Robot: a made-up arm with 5 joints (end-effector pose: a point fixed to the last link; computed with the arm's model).
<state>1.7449 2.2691 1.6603 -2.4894 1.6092</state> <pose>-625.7 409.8 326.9 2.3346 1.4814 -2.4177</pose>
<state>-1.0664 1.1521 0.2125 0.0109 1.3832</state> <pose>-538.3 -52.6 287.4 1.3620 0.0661 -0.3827</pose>
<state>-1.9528 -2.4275 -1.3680 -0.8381 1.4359</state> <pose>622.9 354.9 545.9 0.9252 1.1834 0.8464</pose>
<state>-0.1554 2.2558 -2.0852 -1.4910 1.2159</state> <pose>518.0 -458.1 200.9 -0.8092 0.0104 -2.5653</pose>
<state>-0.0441 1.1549 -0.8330 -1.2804 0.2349</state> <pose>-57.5 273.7 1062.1 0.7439 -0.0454 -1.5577</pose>
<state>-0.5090 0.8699 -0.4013 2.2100 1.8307</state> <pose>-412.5 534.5 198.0 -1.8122 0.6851 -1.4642</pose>
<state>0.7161 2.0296 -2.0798 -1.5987 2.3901</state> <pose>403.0 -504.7 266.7 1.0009 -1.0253 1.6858</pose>
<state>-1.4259 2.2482 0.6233 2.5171 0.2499</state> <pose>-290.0 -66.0 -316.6 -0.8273 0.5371 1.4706</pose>
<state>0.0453 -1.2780 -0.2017 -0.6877 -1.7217</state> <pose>-740.2 560.0 2.2 -0.8632 1.3705 1.3688</pose>
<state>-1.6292 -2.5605 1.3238 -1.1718 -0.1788</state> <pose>-10.9 699.8 -463.2 -1.8076 0.0213 0.1522</pose>
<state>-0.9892 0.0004 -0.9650 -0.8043 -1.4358</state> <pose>-366.5 1056.9 -42.4 -1.5095 -0.8922 0.8891</pose>
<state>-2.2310 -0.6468 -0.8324 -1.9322 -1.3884</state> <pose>374.1 590.1 185.8 1.6697 -0.8031 1.8462</pose>
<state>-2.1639 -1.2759 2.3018 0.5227 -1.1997</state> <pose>-700.9 756.5 -59.0 -2.1946 1.1877 -0.8714</pose>
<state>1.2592 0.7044 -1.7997 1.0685 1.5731</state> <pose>260.9 262.1 -1.9 -0.9665 -1.3358 2.3079</pose>
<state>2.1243 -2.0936 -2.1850 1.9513 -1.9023</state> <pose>-318.2 644.2 305.5 1.5500 0.9475 1.6111</pose>
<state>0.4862 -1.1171 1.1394 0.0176 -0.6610</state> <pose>-257.0 572.0 888.4 1.0451 0.7379 2.5473</pose>
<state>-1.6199 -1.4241 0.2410 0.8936 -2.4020</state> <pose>-257.6 830.1 -188.4 -0.3493 0.6278 0.9306</pose>
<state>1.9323 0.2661 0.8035 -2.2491 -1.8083</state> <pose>9.2 177.2 316.7 -0.3950 -0.5804 1.2822</pose>
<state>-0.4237 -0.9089 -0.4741 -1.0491 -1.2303</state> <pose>-344.0 692.4 -444.2 -1.9030 0.1489 0.7823</pose>
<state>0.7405 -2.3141 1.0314 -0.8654 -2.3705</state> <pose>38.6 816.3 446.2 0.9555 -1.0344 -2.3199</pose>
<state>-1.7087 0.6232 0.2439 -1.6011 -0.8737</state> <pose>-98.6 495.1 -498.8 -3.0395 0.3395 2.8998</pose>
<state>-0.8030 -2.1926 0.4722 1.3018 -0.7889</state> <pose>142.5 634.3 -538.1 -1.2967 0.2447 -1.5436</pose>
